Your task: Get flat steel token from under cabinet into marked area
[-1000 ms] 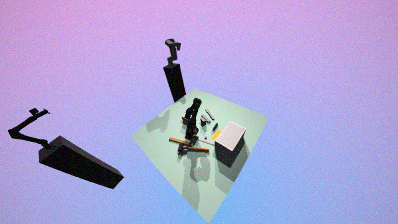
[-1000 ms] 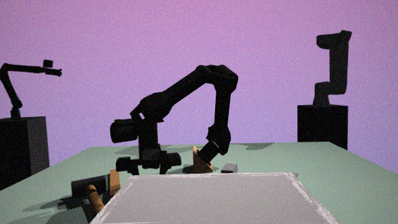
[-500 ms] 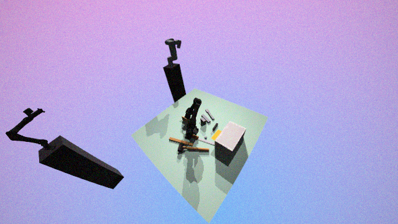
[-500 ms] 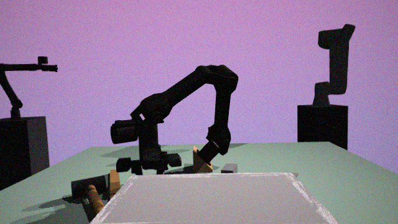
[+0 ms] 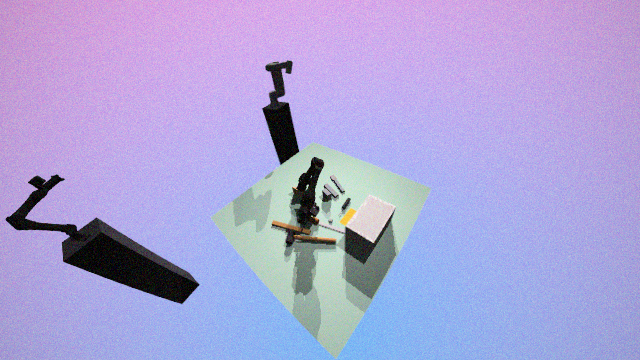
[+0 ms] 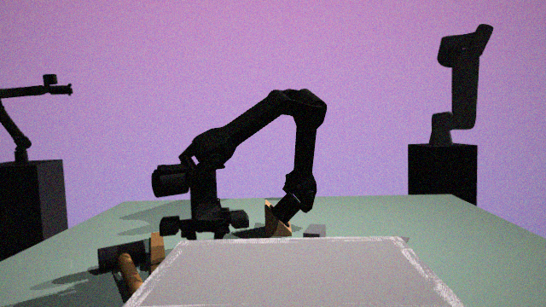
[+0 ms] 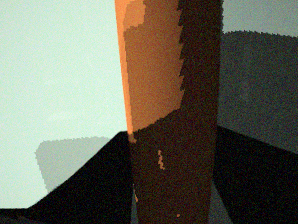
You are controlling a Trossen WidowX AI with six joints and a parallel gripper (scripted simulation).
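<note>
My gripper tip is now 140 mm short of the small grey piece and 60 mm to the right of it. The rest, counted from my gripper tip: grey tool 430 mm to the left; flat wooden stick 120 mm to the right, 80 mm behind; grey block 240 mm to the left, 30 mm above, 10 mm ahead.
</note>
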